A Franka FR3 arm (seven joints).
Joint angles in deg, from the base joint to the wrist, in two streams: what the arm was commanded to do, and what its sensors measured. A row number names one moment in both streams.
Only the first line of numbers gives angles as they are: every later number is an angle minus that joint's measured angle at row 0.
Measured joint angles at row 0:
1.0 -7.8 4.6 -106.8 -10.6 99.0 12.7
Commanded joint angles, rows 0 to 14:
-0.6 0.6 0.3 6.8 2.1 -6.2 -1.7
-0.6 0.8 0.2 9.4 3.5 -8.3 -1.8
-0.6 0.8 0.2 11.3 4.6 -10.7 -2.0
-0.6 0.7 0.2 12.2 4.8 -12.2 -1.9
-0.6 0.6 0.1 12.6 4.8 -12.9 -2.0
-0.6 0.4 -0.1 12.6 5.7 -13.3 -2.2
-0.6 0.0 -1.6 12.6 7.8 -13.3 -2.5
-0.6 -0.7 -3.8 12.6 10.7 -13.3 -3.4
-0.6 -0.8 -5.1 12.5 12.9 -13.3 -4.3
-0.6 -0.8 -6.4 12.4 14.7 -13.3 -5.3
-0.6 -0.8 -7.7 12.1 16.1 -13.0 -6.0
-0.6 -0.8 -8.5 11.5 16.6 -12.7 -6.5
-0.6 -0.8 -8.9 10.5 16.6 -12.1 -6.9
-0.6 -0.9 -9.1 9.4 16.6 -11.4 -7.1
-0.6 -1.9 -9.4 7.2 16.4 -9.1 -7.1
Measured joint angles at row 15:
-0.2 -0.5 -9.3 11.1 15.0 -12.1 -6.3
